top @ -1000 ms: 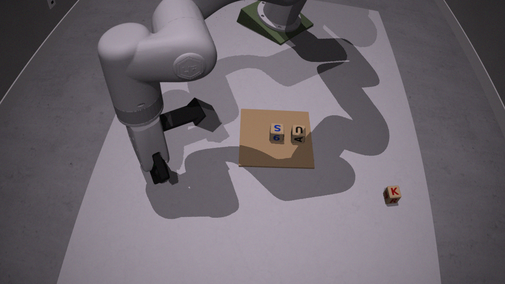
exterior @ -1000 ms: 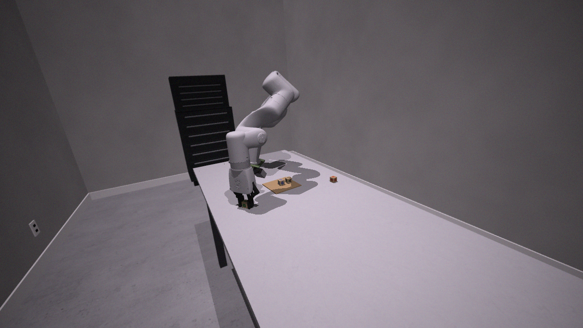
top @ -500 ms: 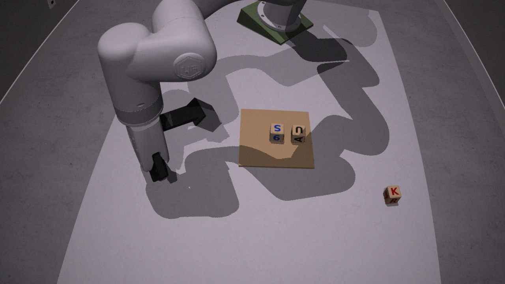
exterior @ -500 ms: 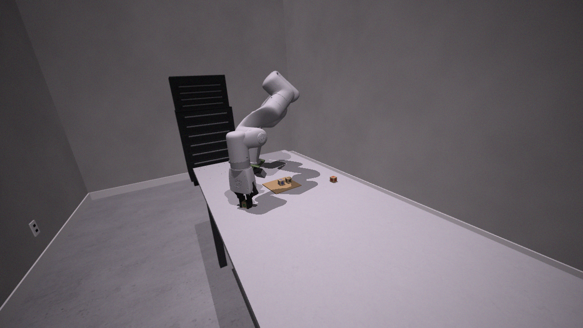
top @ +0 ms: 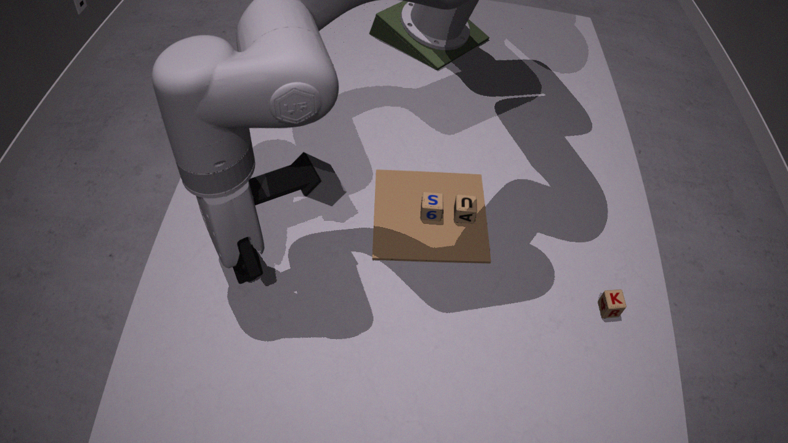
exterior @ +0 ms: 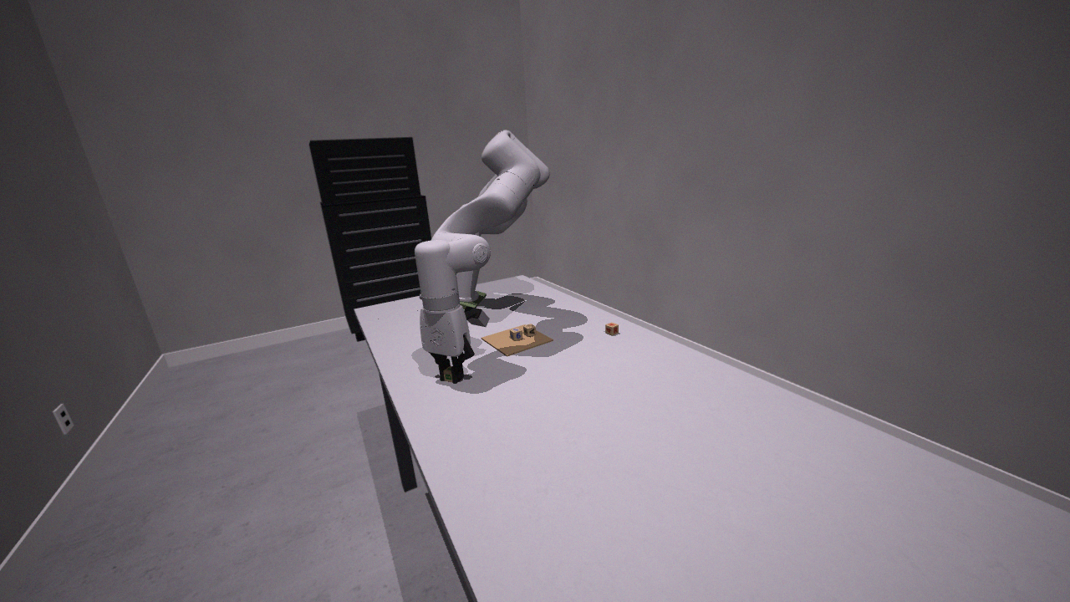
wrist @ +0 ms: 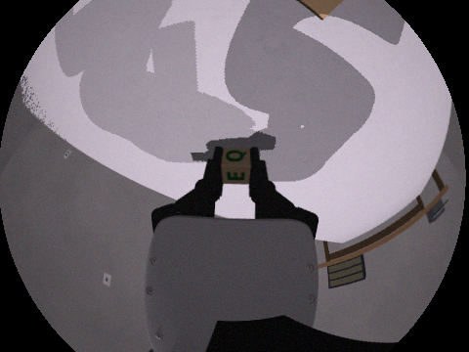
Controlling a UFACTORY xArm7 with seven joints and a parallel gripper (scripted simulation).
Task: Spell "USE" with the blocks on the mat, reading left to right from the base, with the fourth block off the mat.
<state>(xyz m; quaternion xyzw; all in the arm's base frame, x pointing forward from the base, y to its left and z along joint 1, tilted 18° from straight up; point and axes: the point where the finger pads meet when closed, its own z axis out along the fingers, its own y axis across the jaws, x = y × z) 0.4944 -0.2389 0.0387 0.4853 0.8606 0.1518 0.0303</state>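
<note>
Right now the S block is 10 cm behind my hand and 22 cm to the left of it. Round my hand: U block 10 cm behind, 26 cm to the left; tan mat 10 cm behind, 22 cm to the left, 2 cm below; E block 1 cm below.
</note>
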